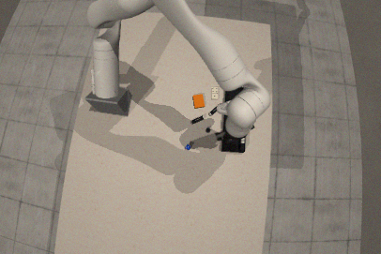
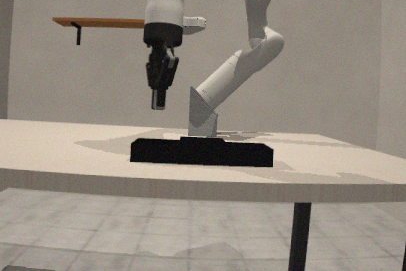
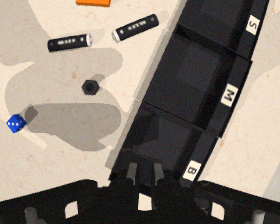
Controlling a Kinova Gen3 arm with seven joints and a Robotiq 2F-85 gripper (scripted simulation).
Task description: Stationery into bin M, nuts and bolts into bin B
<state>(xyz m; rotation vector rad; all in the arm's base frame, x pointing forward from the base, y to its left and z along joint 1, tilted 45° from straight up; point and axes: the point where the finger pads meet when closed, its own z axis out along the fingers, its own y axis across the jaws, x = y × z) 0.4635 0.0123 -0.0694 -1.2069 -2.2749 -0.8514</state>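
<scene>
The black bin row lies 1 cm ahead of my hand, 9 cm to the left of it and 9 cm below it. Round my hand: small blue piece (14 cm behind, 6 cm to the right, 10 cm below); dark hex nut (8 cm behind, 2 cm to the left, 11 cm below); orange block (14 cm behind, 13 cm to the left, 10 cm below).
</scene>
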